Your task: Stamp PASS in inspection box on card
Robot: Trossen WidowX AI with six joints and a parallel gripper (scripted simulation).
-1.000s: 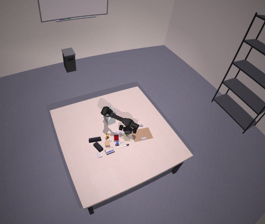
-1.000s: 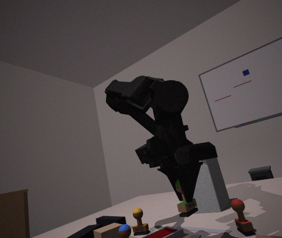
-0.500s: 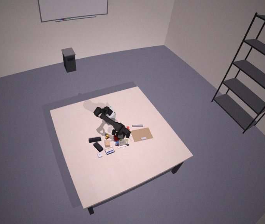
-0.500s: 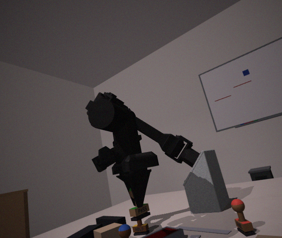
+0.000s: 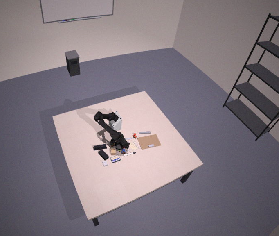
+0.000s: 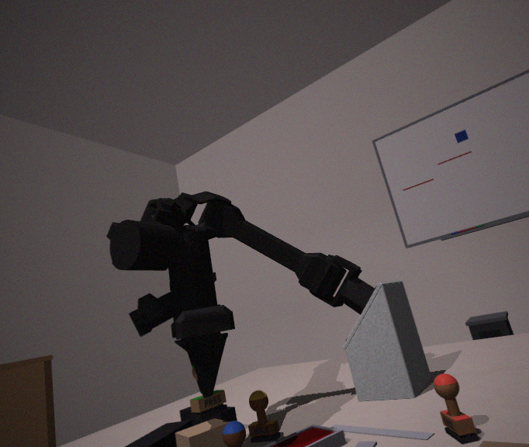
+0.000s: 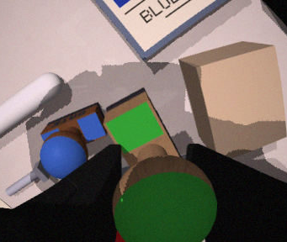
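My gripper tip is 20 mm short of the blue-knobbed stamp, 40 mm to the right of it and 70 mm above it. From my gripper tip the other things lie so: red ink pad 60 mm behind, 80 mm to the left, 90 mm below; yellow-knobbed stamp 120 mm behind, 70 mm below; marker 70 mm ahead, 110 mm to the left, 80 mm below.
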